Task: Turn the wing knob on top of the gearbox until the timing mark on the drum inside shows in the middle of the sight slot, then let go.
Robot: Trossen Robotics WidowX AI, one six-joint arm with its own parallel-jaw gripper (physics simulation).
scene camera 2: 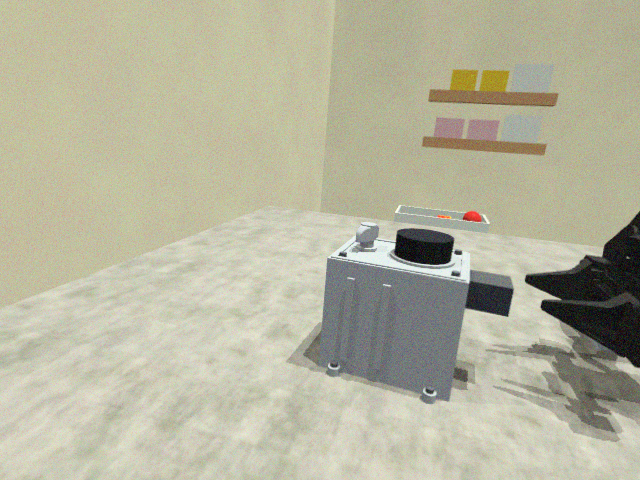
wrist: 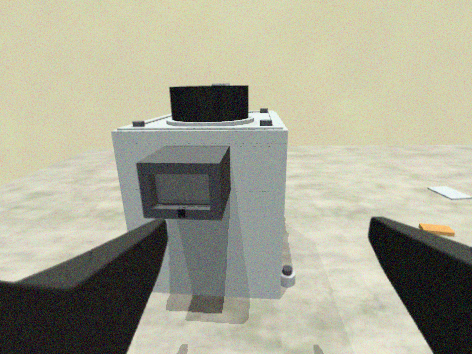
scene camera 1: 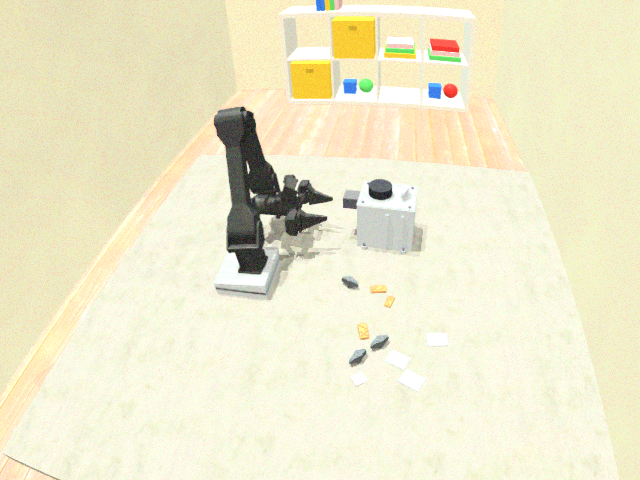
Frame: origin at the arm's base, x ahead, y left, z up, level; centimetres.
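Seen in the pictures: gripper, fingertip midpoint: [scene camera 2: 532,290] [wrist: 267,228] [scene camera 1: 330,208]; arm's base at its link origin: [scene camera 1: 253,264].
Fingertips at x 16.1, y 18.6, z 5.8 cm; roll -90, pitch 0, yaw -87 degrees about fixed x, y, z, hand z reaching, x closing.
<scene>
Offsets run from my fingertips to a thing's middle. "*": to the spot under its first point.
The light grey gearbox @(dz -2.0, dx +12.8, dy +4.3 cm) [scene camera 1: 377,227] [scene camera 2: 408,325] [wrist: 260,210] stands upright. Its pale wing knob @(dz +2.5, dx +19.5, dy +4.1 cm) [scene camera 1: 406,194] [scene camera 2: 367,235] stands on top, beyond the round black cap @(* dz +5.8, dx +13.0, dy +2.3 cm) [scene camera 1: 380,189] [scene camera 2: 424,245] [wrist: 209,103]; in the wrist view the cap hides nearly all of it. A dark hood @(* dz +1.8, dx +5.3, dy +2.4 cm) [scene camera 1: 351,199] [scene camera 2: 489,293] [wrist: 187,155] on the arm-facing side frames the sight slot @(* dz +0.3, dx +3.8, dy +4.5 cm) [wrist: 183,188]. Plain grey shows in the slot; I see no timing mark there. A small black notch sits on the hood's lower rim. My gripper [scene camera 1: 329,208] [scene camera 2: 534,291] [wrist: 267,228] is open and empty, short of the hood, apart from the gearbox.
Small bolts stick out at the gearbox's feet. Grey stones @(dz -9.2, dx +8.2, dy -17.1 cm) [scene camera 1: 349,281], orange pieces [scene camera 1: 378,288] [wrist: 436,229] and white cards @(dz -10.5, dx +30.9, dy -30.9 cm) [scene camera 1: 437,339] [wrist: 449,192] lie on the mat towards scene camera 1. A shallow tray [scene camera 2: 439,223] with a red ball shows behind the gearbox in scene camera 2.
</scene>
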